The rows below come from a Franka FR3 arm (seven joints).
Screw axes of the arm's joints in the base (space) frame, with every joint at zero. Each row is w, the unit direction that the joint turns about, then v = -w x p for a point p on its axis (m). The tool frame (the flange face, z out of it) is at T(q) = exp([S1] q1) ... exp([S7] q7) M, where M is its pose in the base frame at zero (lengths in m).
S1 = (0, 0, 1, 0, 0, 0)
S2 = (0, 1, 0, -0.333, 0, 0)
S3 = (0, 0, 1, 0, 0, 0)
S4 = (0, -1, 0, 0.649, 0, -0.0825)
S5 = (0, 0, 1, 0, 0, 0)
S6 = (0, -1, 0, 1.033, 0, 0)
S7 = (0, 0, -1, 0, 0.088, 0)
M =
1 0 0 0.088
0 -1 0 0
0 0 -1 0.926
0 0 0 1
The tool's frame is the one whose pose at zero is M.
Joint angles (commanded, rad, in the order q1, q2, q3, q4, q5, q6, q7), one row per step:
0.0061 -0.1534 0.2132 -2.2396 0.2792 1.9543 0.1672
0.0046 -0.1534 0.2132 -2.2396 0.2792 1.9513 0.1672
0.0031 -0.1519 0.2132 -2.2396 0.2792 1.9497 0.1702
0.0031 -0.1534 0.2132 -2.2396 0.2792 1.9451 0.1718
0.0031 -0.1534 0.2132 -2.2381 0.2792 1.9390 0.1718
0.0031 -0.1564 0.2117 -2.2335 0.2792 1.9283 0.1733
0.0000 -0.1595 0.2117 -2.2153 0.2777 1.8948 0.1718
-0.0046 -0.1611 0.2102 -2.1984 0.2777 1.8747 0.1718
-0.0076 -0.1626 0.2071 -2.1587 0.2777 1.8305 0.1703
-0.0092 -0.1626 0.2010 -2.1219 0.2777 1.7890 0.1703
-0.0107 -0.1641 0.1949 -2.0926 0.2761 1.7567 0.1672
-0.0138 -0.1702 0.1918 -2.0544 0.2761 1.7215 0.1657
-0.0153 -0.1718 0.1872 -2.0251 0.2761 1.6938 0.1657
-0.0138 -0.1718 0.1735 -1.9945 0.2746 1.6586 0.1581
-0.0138 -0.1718 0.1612 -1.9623 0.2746 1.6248 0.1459
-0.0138 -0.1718 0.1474 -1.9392 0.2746 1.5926 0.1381
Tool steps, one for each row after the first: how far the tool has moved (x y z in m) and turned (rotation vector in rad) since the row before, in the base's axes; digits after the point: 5 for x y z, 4 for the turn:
-0.00017 -0.00068 -0.00021 -0.0002 0.0029 -0.0009
0.00013 -0.00069 -0.00081 -0.0006 0.0036 -0.0041
-0.00069 0.00003 0.00038 -0.0006 0.0033 -0.0006
-0.00039 0.00013 0.00025 -0.0001 0.0045 0.0013
-0.00034 -0.00036 0.00276 0.0002 0.0032 -0.0005
0.00004 -0.00024 0.00732 0.0003 0.0112 0.0067
0.00174 -0.00174 0.00703 0.0022 0.0015 -0.0013
0.00323 -0.00043 0.01578 0.0053 0.0024 0.0062
0.00279 -0.00160 0.01413 0.0048 0.0042 0.0027
0.00190 -0.00228 0.01207 0.0029 0.0002 0.0042
0.00164 -0.00114 0.01818 0.0046 -0.0098 0.0045
0.00135 -0.00169 0.01253 0.0034 -0.0036 0.0013
0.00120 -0.00502 0.01204 0.0043 0.0020 0.0048
0.00115 -0.00500 0.01289 0.0065 -0.0018 0.0085
0.00006 -0.00617 0.00881 0.0046 0.0065 0.0022

